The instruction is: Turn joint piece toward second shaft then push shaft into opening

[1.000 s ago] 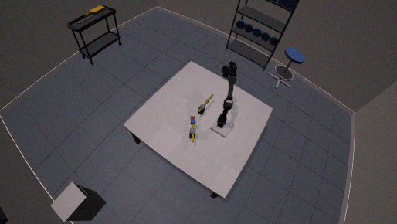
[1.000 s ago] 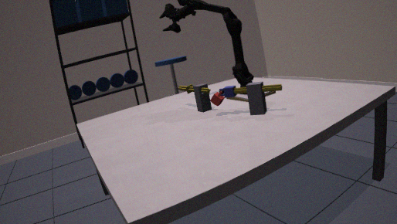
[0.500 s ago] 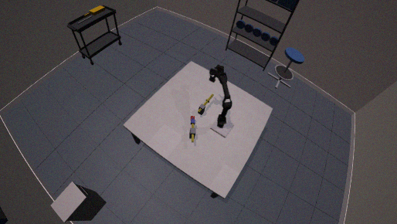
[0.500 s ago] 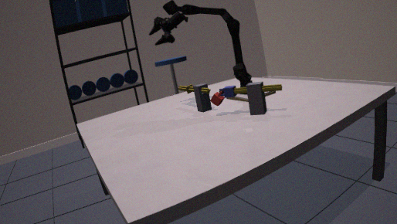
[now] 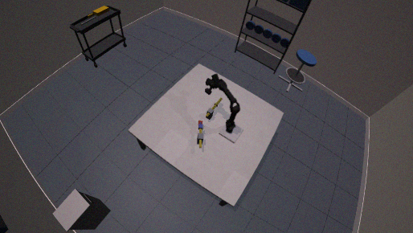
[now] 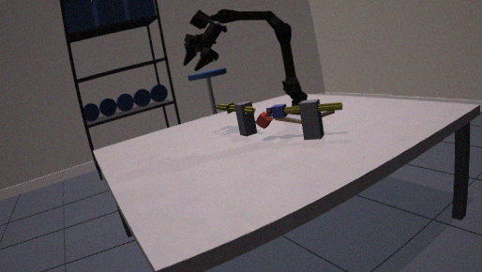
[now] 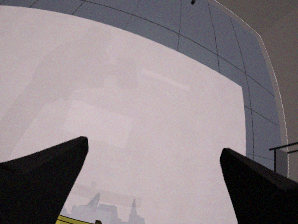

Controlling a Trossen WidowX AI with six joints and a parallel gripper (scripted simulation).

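Right now the red joint piece is 29 cm to the left of my gripper tip, 23 cm below it and 8 cm behind it.
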